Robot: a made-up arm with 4 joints.
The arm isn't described. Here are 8 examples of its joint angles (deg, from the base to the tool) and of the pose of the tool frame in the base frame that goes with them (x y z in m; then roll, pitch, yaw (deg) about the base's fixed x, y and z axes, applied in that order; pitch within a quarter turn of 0, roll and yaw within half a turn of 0).
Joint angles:
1: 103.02 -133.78 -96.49 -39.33
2: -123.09 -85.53 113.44 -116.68
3: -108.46 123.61 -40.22 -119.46
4: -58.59 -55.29 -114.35 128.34
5: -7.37 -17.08 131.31 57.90
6: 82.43 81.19 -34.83 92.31
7: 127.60 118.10 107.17 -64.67
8: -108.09 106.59 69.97 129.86
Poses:
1: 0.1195 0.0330 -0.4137 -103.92 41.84 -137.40
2: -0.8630 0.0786 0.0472 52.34 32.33 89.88
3: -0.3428 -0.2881 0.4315 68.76 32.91 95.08
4: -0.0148 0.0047 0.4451 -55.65 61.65 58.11
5: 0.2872 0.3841 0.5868 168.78 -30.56 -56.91
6: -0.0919 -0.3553 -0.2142 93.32 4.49 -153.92
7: -0.5969 -0.3166 -0.0396 -131.95 26.33 -98.03
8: 0.2763 -0.3692 0.4923 -106.37 27.84 44.17
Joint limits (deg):
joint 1: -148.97..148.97
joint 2: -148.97..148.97
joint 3: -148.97..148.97
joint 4: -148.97..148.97
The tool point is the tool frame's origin. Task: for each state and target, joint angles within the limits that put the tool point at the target. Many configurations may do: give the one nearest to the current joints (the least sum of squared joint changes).
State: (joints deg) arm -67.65 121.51 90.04 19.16
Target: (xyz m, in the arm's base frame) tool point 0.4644 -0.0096 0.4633
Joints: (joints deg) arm -84.37 100.51 111.70 23.27
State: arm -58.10 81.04 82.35 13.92
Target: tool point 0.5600 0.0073 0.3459
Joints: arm -72.32 92.66 98.27 24.87
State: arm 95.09 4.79 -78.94 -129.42
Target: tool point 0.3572 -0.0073 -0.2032
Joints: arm 72.31 -40.56 -109.48 -132.34
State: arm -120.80 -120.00 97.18 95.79
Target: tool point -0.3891 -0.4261 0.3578
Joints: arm -97.86 -128.58 146.95 88.05
